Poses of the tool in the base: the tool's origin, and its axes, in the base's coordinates. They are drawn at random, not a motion.
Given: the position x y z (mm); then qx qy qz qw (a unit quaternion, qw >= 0).
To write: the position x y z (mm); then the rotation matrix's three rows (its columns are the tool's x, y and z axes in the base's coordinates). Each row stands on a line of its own. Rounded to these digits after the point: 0 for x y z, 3 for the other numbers.
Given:
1: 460, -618, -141, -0.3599, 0.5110, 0.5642, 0.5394
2: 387, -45, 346, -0.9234, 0.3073, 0.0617, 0.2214
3: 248, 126, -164, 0.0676, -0.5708, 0.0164, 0.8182
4: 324, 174, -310, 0.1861, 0.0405, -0.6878, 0.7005
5: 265, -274, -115, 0.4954, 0.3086, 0.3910, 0.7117
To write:
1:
460, -618, -141
-0.159, -0.977, 0.145
0.241, 0.104, 0.965
-0.957, 0.188, 0.219

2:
387, -45, 346
0.804, -0.595, 0.022
-0.540, -0.713, 0.447
-0.250, -0.371, -0.894

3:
248, 126, -164
0.348, -0.104, -0.932
-0.050, 0.990, -0.129
0.936, 0.092, 0.339

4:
324, 174, -310
0.051, 0.979, -0.199
-0.948, -0.015, -0.316
-0.313, 0.205, 0.927

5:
265, -274, -115
0.504, -0.251, 0.827
0.862, 0.203, -0.464
-0.052, 0.946, 0.319

